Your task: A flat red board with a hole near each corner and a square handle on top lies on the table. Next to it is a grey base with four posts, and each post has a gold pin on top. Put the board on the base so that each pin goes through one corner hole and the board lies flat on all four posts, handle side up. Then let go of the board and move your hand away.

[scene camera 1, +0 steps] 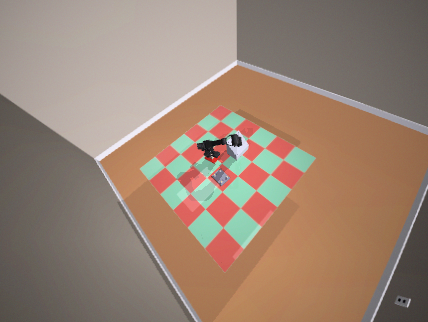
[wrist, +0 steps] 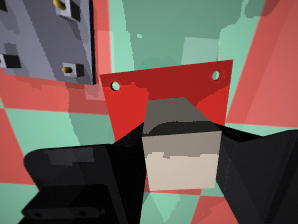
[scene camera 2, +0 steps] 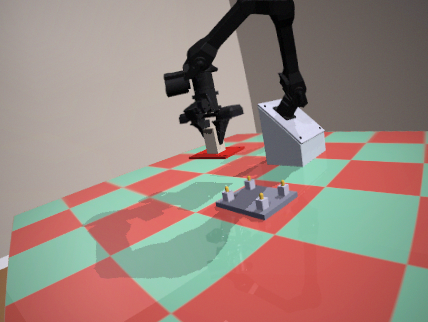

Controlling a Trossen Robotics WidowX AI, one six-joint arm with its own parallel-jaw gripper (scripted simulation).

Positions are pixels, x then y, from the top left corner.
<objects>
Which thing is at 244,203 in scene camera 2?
A grey base.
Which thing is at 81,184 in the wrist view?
My gripper.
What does my gripper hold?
A flat red board.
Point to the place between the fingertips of my gripper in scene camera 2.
At 215,144
</objects>
